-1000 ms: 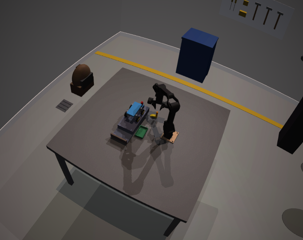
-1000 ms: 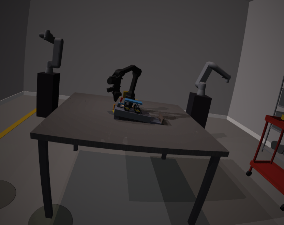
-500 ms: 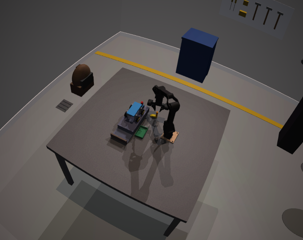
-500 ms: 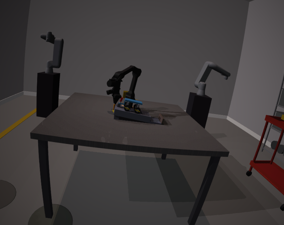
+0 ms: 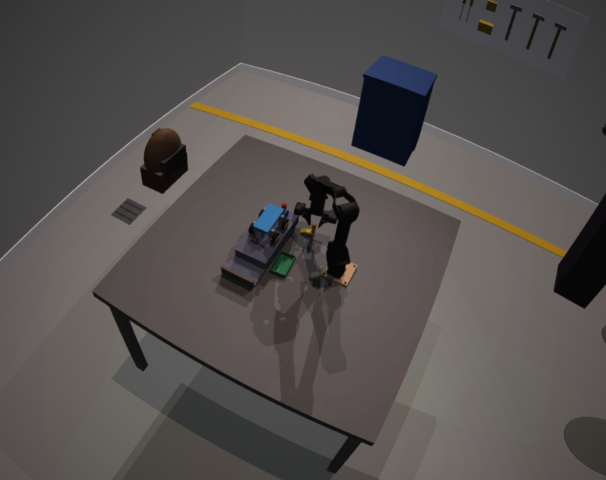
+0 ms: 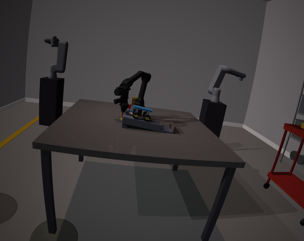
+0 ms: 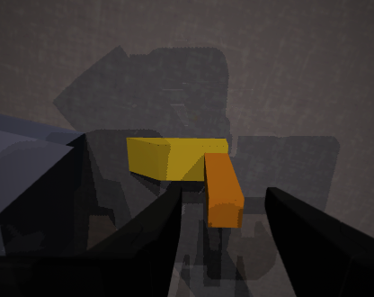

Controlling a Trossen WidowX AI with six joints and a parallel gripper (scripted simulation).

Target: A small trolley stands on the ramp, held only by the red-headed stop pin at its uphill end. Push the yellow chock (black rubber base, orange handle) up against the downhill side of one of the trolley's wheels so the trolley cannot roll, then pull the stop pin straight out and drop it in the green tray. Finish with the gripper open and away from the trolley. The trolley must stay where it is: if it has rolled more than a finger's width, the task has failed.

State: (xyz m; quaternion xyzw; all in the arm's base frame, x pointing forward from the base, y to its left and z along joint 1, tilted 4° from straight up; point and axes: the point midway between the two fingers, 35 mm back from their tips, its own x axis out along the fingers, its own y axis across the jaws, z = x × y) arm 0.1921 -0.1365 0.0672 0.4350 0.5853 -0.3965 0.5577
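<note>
The yellow chock is 30 mm below my gripper tip, 20 mm ahead of it and 10 mm to the left of it. Round my gripper tip: grey ramp (160 mm to the left, 140 mm ahead, 10 mm below); then red-headed stop pin (130 mm ahead, 70 mm above, 60 mm to the left); then blue trolley (160 mm to the left, 140 mm ahead, 60 mm above).
</note>
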